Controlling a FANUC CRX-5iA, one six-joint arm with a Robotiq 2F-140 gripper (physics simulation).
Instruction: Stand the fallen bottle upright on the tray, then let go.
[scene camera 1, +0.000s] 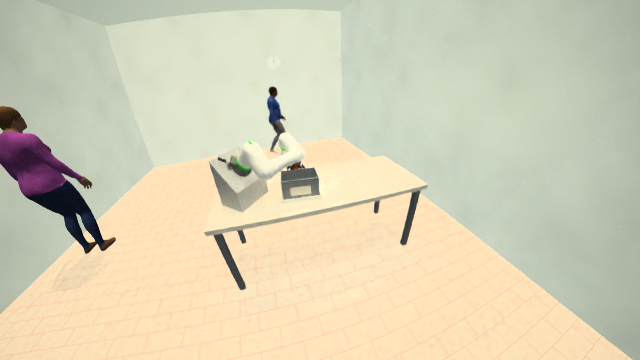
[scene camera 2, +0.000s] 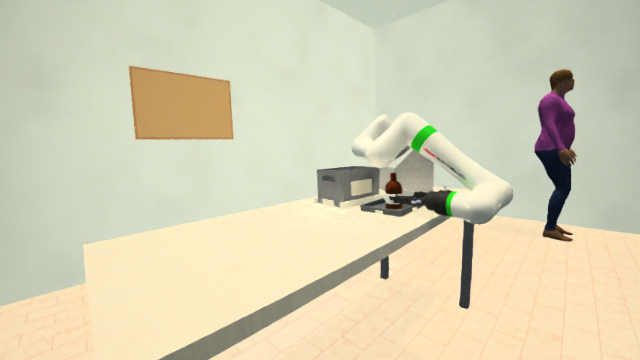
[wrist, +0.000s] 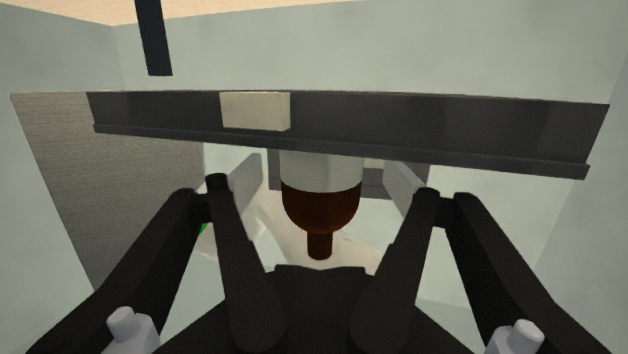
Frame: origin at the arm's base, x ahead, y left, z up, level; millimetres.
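Seen in the pictures: gripper, fingertip midpoint: (scene camera 2: 393, 194) (wrist: 322, 168); arm's base, link origin: (scene camera 1: 241, 168) (scene camera 2: 403, 150).
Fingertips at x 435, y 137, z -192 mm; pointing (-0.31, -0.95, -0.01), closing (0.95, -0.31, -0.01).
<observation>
Pixels of each thing's top centre, then the offset from my fingertips to it. Level surfaces: height alone.
- brown bottle, top centre: (wrist: 319, 253) (scene camera 2: 393, 173) (scene camera 1: 294, 162) 2 mm back, 2 mm right, 96 mm up
- dark tray, top centre: (wrist: 318, 122) (scene camera 2: 393, 202) 7 mm back, 5 mm right, 39 mm down
- grey crate, top centre: (wrist: 344, 177) (scene camera 2: 348, 168) (scene camera 1: 298, 174) 35 mm back, 267 mm right, 111 mm up
- table, surface height: 64 mm down
The brown bottle (scene camera 1: 295, 167) (scene camera 2: 393, 187) (wrist: 321, 207) with a white label stands upright on the dark tray (scene camera 2: 369, 208) (wrist: 425, 125). In the wrist view it looks upside down, neck pointing down, and the tray's wall hides its base. My gripper (scene camera 2: 396, 199) (wrist: 322, 168) is open and reaches in horizontally at label height. Its pads are on either side of the bottle, with a gap on each side in the wrist view. In scene camera 1 the crate and the arm hide most of the bottle and the gripper.
A grey crate (scene camera 1: 300, 182) (scene camera 2: 331, 187) stands beside the tray on a pale base. The arm is mounted on a grey block (scene camera 1: 252, 194) (scene camera 2: 421, 171) (wrist: 135, 175) on the table (scene camera 1: 360, 175) (scene camera 2: 250, 240). A person in blue (scene camera 1: 274, 110) and one in purple (scene camera 1: 30, 165) (scene camera 2: 556, 122) are away from the table.
</observation>
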